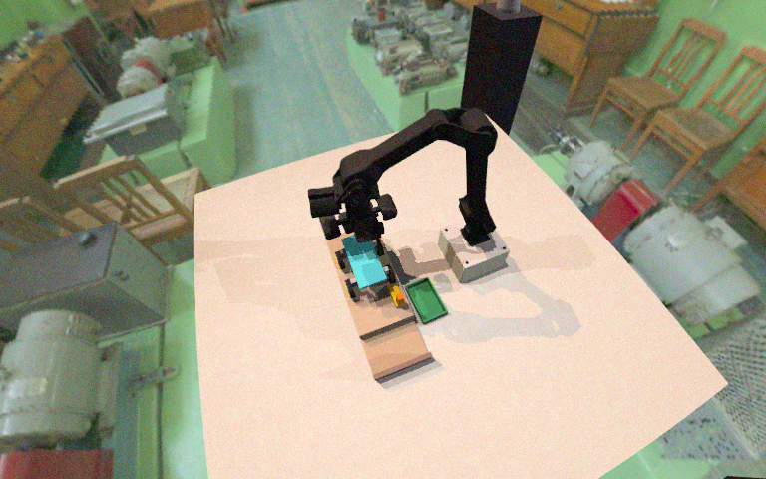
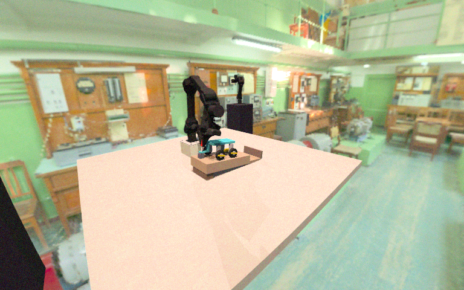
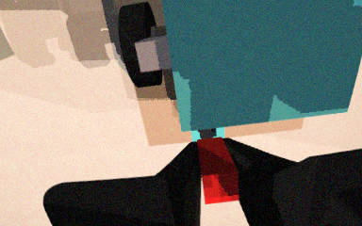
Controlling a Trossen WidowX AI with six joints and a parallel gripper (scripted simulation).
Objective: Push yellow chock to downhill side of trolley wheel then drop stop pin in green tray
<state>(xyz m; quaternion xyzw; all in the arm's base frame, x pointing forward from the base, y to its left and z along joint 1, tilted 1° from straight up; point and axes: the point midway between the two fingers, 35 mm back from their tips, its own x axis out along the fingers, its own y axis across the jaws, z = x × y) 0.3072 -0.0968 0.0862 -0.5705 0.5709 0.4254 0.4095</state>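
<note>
Now: gripper tip 21 cm to the right of the green tray, 15 cm above it and 11 cm past it. Also, from my gripper tip: trolley 10 cm to the left, 3 cm below, 2 cm ahead; then stop pin right at my gripper tip; then brown ramp 10 cm to the left, 10 cm below, 2 cm ahead.
</note>
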